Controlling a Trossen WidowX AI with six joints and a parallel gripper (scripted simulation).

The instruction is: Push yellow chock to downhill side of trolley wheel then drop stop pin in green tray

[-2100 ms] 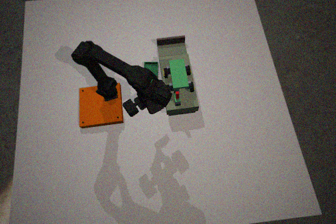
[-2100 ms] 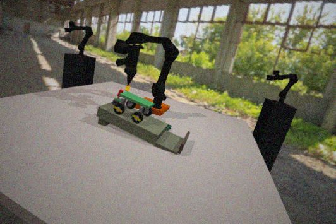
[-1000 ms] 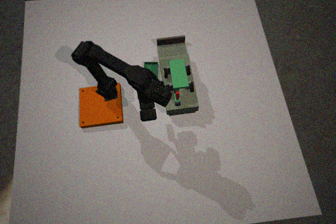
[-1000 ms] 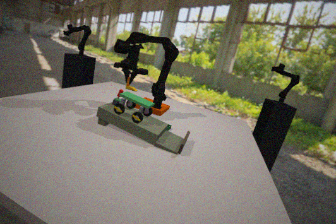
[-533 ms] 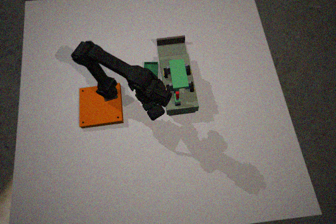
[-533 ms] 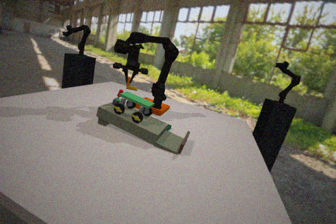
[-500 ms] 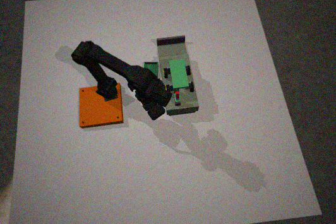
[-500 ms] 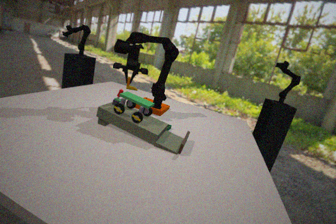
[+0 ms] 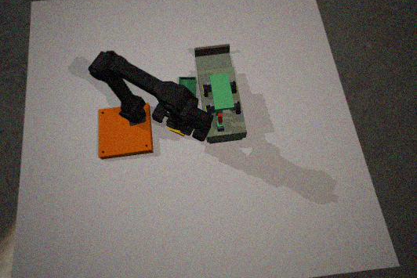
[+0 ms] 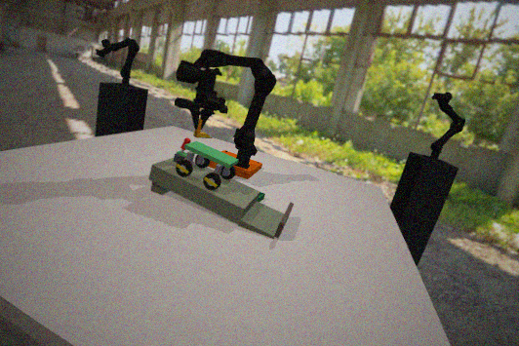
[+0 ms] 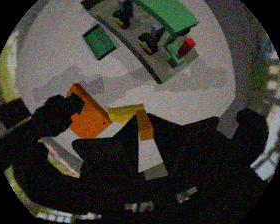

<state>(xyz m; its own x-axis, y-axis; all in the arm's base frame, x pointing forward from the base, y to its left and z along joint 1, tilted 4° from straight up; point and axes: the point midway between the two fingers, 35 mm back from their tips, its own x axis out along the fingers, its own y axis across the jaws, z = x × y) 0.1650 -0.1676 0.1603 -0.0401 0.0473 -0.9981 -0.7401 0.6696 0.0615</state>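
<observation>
The yellow chock is 2 cm behind my gripper tip, 1 cm to the left of it and 1 cm below it. The rest, counted from my gripper tip: red-headed stop pin: 14 cm ahead, 5 cm below, 1 cm to the left; grey-green ramp: 18 cm ahead, 13 cm below, 11 cm to the left; green trolley: 17 cm ahead, 11 cm to the left, 6 cm below.
</observation>
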